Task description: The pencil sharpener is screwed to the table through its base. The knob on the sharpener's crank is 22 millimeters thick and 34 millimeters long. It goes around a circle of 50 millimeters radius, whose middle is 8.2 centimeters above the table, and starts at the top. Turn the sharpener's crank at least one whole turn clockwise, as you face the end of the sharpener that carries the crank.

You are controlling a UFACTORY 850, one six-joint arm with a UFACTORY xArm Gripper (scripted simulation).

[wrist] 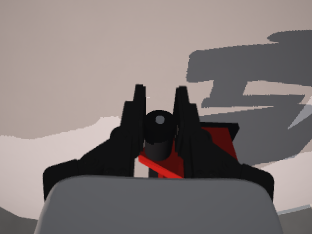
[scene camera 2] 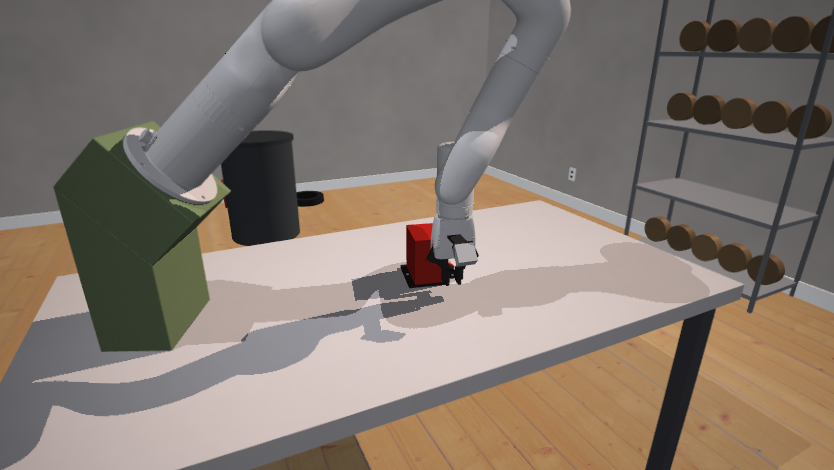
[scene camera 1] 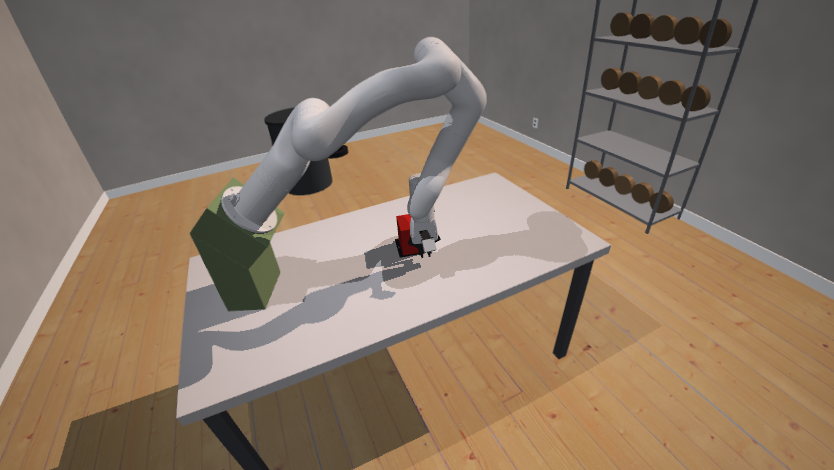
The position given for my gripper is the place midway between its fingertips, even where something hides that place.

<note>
In view: my gripper (scene camera 2: 452, 282) and a crank (wrist: 158, 154).
My gripper is seen too in the wrist view (wrist: 160, 100) and in scene camera 1 (scene camera 1: 425, 255).
</note>
